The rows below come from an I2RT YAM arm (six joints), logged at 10 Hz.
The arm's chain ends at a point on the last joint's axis. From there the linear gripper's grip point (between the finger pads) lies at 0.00 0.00 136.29 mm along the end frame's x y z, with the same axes.
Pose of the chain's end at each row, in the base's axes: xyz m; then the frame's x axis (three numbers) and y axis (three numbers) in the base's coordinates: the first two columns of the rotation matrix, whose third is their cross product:
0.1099 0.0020 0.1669 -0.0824 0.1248 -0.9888 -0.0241 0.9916 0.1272
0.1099 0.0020 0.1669 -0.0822 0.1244 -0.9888 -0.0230 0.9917 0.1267
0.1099 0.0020 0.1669 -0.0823 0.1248 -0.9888 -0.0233 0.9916 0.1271
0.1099 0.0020 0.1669 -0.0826 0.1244 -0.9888 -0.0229 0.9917 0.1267
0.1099 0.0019 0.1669 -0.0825 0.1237 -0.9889 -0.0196 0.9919 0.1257
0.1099 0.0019 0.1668 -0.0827 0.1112 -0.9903 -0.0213 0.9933 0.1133
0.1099 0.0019 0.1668 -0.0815 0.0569 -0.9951 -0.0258 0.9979 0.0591
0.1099 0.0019 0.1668 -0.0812 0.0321 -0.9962 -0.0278 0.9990 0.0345
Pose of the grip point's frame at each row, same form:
0.2457 0.0067 0.1562 -0.0824 0.1248 -0.9888 -0.0241 0.9916 0.1272
0.2457 0.0065 0.1562 -0.0822 0.1244 -0.9888 -0.0230 0.9917 0.1267
0.2457 0.0066 0.1562 -0.0823 0.1248 -0.9888 -0.0233 0.9916 0.1271
0.2457 0.0065 0.1561 -0.0826 0.1244 -0.9888 -0.0229 0.9917 0.1267
0.2457 0.0060 0.1561 -0.0825 0.1237 -0.9889 -0.0196 0.9919 0.1257
0.2457 0.0061 0.1559 -0.0827 0.1112 -0.9903 -0.0213 0.9933 0.1133
0.2457 0.0061 0.1559 -0.0815 0.0569 -0.9951 -0.0258 0.9979 0.0591
0.2457 0.0061 0.1559 -0.0812 0.0321 -0.9962 -0.0278 0.9990 0.0345

